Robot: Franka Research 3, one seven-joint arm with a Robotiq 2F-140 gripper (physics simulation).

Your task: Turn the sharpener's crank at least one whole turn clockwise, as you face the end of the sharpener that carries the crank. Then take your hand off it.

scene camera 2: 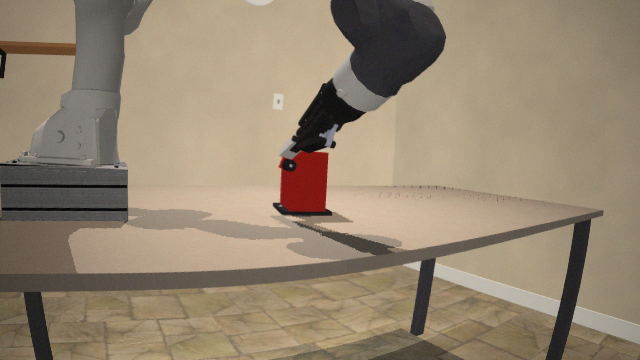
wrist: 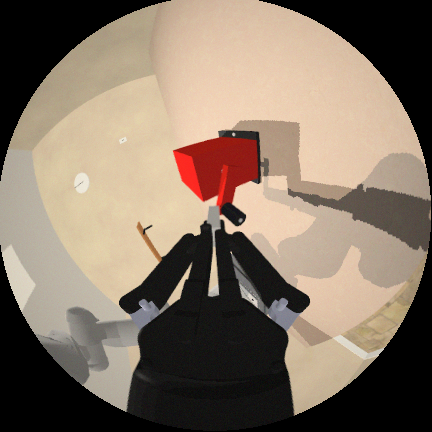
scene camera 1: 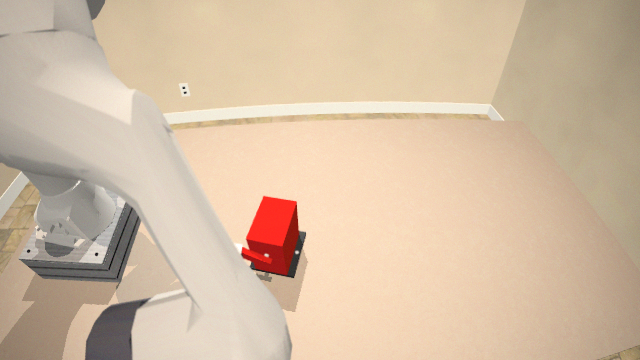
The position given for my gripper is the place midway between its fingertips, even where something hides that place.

I see my gripper [scene camera 2: 285, 154] and a red sharpener [scene camera 1: 274, 233].
My gripper also shows in the wrist view [wrist: 213, 213]. The red sharpener also shows in scene camera 2 [scene camera 2: 298, 196] and in the wrist view [wrist: 200, 164].
